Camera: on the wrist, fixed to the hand. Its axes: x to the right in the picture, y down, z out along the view.
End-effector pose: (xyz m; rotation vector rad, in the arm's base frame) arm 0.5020 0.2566 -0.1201 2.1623 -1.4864 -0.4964
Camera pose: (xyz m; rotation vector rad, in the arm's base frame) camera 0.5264 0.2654 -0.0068 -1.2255 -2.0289 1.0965
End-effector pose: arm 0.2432 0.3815 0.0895 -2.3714 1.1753 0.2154
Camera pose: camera 0.2003 0.3096 0.1702 -1.1172 -2.6778 -0.1256
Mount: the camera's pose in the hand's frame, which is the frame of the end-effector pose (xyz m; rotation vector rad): -0.0034 0.0424 -0.1082 0.1318 0.6260 2.9999
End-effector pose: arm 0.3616 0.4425 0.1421 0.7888 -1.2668 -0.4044
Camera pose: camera 0.4572 0.5062 0.1604 -1.2647 -0.6120 2.0903
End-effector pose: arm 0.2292 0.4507 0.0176 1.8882 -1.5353 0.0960
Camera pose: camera 0.2290 0.5101 0.1175 -1.6401 -1.9930 1.5473
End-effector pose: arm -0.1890 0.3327 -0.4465 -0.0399 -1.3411 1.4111
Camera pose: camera -0.1440 0.4141 -0.5163 1.6218 -0.3362 -1.4672
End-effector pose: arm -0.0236 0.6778 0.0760 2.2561 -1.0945 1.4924
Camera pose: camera -0.1289 0.7093 0.1139 1.0749 1.7810 -0.7433
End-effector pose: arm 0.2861 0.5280 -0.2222 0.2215 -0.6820 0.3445
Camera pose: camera 0.3298 0.5998 -0.3025 0.9502 -0.2336 -2.8446
